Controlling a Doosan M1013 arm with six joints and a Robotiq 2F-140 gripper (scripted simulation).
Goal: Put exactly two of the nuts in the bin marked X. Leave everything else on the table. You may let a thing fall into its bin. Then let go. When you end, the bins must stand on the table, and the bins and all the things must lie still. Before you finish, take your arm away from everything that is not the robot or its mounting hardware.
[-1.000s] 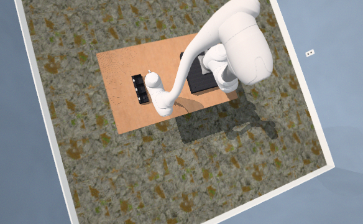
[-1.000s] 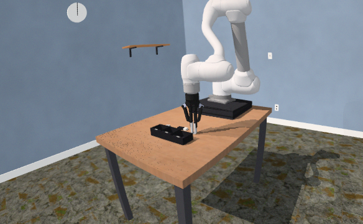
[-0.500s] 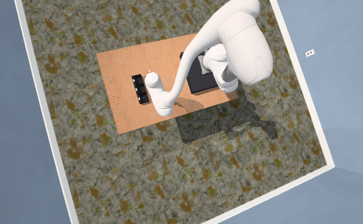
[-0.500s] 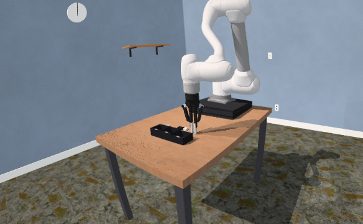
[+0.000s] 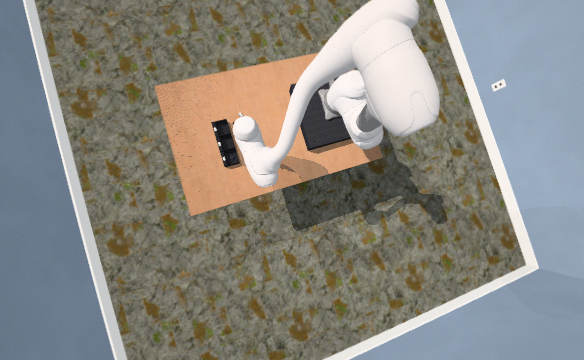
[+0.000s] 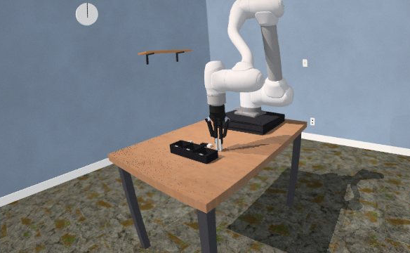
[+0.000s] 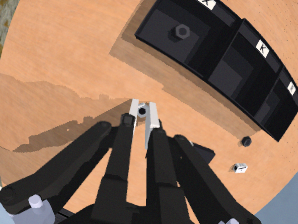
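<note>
Right now my hand is 120 mm short of the black bin row, 70 mm to the left of it and 10 mm above it. From my hand the other things lie so: white piece: 210 mm to the right, 30 mm below; then pale nut: 30 mm below.
</note>
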